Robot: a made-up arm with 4 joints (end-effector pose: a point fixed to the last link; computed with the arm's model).
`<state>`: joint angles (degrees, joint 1 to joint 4).
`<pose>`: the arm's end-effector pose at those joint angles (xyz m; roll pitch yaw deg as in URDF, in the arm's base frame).
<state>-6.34 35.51 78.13 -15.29</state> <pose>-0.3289 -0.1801 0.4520 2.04 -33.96 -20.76</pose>
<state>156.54 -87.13 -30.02 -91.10</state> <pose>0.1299 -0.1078 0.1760 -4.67 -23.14 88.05</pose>
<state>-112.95 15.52 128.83 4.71</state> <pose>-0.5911 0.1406 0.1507 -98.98 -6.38 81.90</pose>
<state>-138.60 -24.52 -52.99 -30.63</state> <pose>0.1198 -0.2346 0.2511 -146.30 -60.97 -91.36</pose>
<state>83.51 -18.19 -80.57 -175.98</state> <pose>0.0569 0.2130 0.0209 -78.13 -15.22 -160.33</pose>
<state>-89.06 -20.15 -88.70 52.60</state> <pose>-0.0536 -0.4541 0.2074 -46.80 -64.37 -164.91</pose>
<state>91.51 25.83 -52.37 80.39</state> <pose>0.1702 0.1059 0.2513 125.14 35.37 108.06</pose>
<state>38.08 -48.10 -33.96 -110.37</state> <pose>0.1322 -0.0120 0.0988 16.87 43.88 125.10</pose>
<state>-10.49 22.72 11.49 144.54</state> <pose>0.0687 -0.1086 0.3161 -25.97 56.05 -156.39</pose>
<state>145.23 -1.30 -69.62 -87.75</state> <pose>0.0747 0.0136 0.3825 -89.13 -48.67 -169.54</pose>
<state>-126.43 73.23 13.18 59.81</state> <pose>0.1463 0.0720 0.2323 -43.73 -14.01 -70.26</pose>
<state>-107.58 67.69 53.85 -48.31</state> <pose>-0.0985 0.1871 0.3696 -92.09 20.20 17.16</pose>
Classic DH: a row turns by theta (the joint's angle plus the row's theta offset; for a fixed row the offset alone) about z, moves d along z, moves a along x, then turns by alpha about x. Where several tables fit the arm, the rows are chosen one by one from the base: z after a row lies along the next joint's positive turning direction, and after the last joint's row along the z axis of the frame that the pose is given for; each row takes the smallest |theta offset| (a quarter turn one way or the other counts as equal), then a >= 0, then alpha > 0; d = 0 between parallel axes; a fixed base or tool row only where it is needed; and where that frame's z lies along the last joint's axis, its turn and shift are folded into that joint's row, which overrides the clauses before.
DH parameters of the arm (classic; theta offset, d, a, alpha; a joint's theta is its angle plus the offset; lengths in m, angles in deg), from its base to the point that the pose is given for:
base (fixed): 82.45 0.1202 -0.0665 92.75
joint 1: -70.12 -0.232 0.0346 -8.03
joint 2: -20.06 0.0066 0.0119 90
joint 3: -86.63 0.0089 -0.356 -84.58
joint 4: 63.77 -0.1299 0.0122 -133.06
tool (fixed): -115.82 0.0491 0 0

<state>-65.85 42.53 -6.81 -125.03</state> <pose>0.1068 -0.0086 0.1719 17.09 54.74 147.72</pose>
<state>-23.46 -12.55 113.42 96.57</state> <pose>-0.5409 0.0889 0.3322 69.06 -29.35 -41.94</pose>
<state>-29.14 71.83 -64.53 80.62</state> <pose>0.0801 0.1351 -0.1348 -128.67 46.42 -144.14</pose>
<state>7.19 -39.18 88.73 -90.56</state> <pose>-0.4059 0.1745 0.3439 -134.89 13.41 41.47</pose>
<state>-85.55 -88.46 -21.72 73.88</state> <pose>0.1743 -0.0833 0.0224 144.11 -42.34 84.13</pose>
